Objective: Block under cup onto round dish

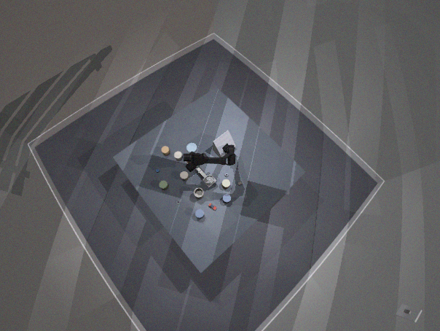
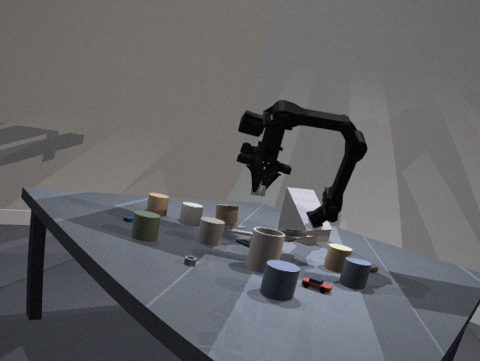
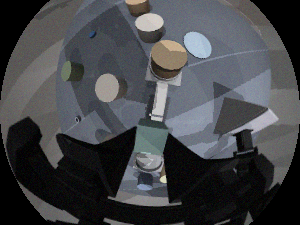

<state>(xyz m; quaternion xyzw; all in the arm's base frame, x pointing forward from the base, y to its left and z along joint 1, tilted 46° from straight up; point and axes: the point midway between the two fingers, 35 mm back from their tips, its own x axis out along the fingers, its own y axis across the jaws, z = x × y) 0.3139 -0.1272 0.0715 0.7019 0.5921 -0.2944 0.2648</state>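
Now: the pale blue round dish 220 mm to the right of my gripper tip, 160 mm below it and 130 mm behind it. The rest, counted from my gripper tip: balance beam: 120 mm below, 20 mm to the left, 10 mm behind; then teal block: 10 mm above; then green cylinder: 280 mm ahead, 120 mm below, 110 mm to the right.
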